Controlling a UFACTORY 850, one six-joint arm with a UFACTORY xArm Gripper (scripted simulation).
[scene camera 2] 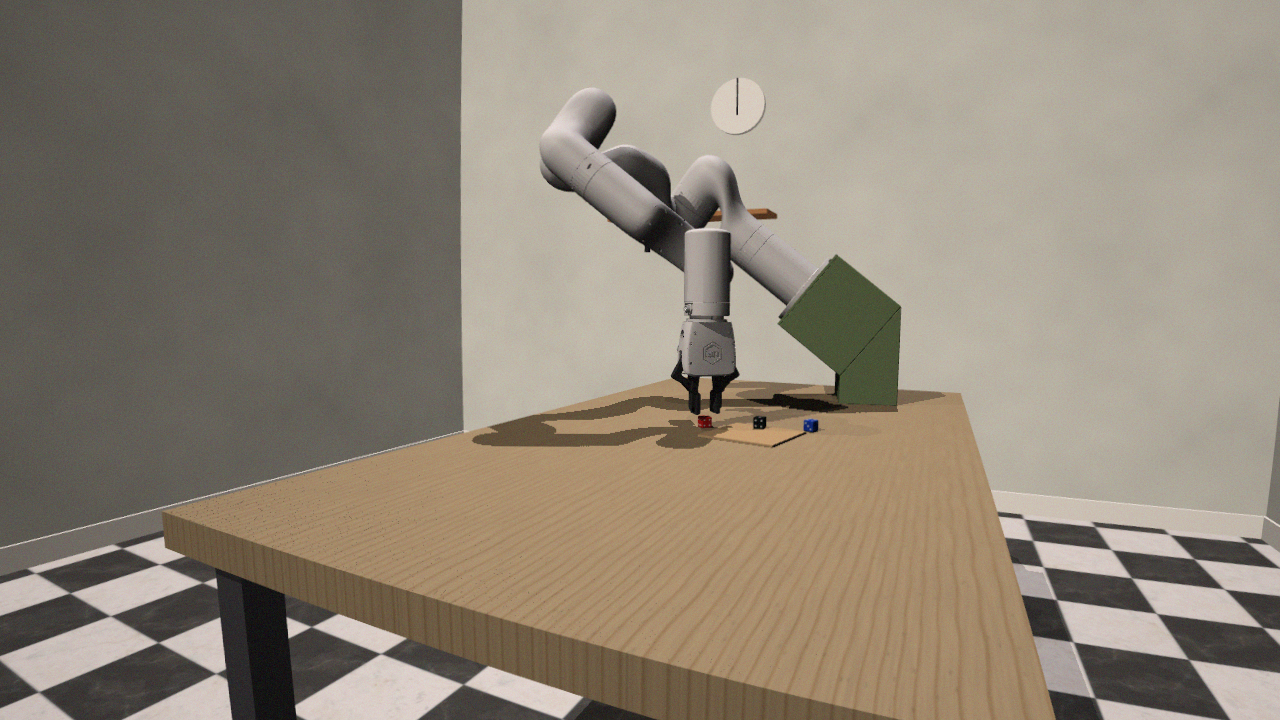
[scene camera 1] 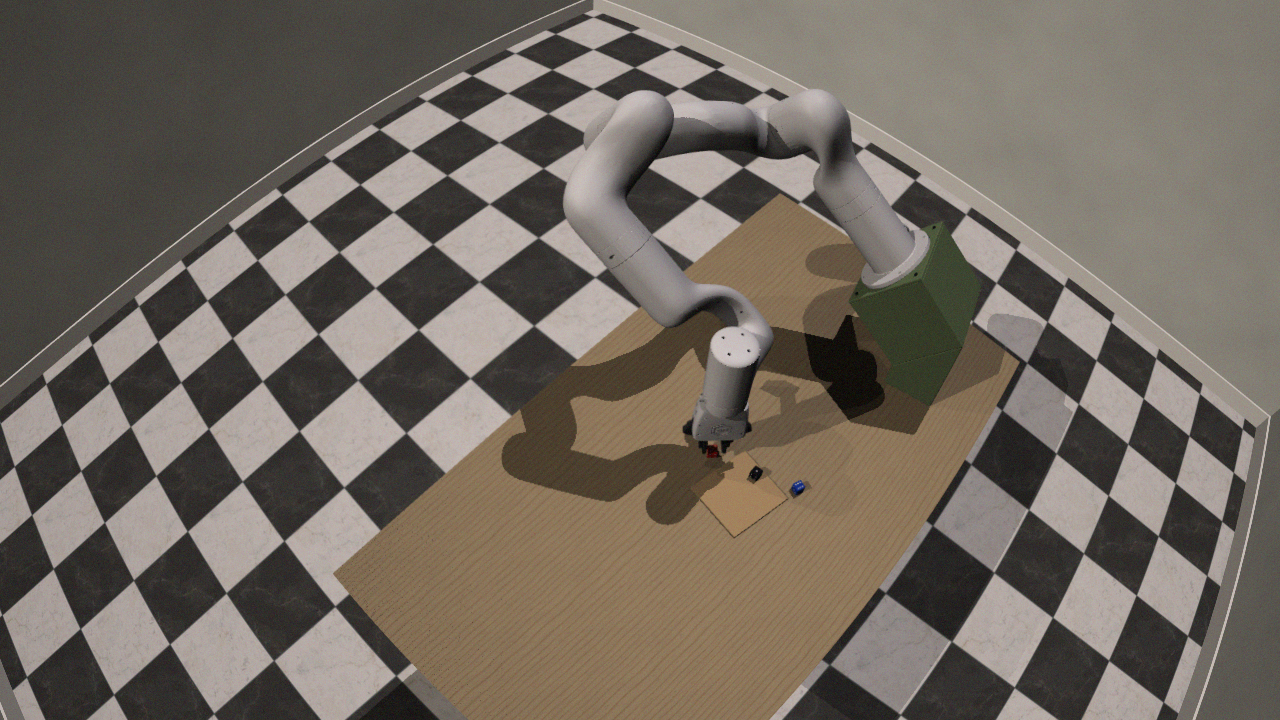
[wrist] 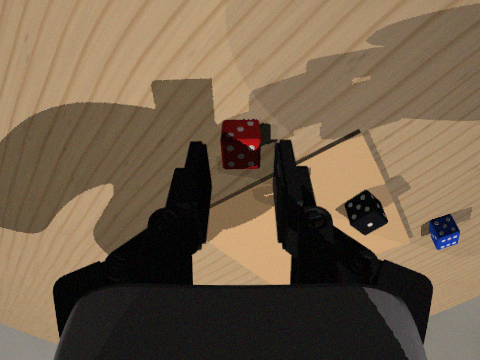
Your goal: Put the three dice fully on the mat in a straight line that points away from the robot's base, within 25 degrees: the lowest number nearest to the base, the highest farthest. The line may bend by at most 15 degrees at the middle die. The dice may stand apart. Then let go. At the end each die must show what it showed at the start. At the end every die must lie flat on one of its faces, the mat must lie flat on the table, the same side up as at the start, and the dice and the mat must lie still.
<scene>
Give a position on a black die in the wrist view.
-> At 365,213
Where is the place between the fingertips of my gripper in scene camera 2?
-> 704,413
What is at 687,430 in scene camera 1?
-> My gripper.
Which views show the tan mat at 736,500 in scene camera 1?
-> Scene camera 2, scene camera 1 and the wrist view: all of them.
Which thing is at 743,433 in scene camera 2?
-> A tan mat.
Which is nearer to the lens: the blue die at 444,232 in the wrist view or the tan mat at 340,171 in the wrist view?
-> The tan mat.
</scene>
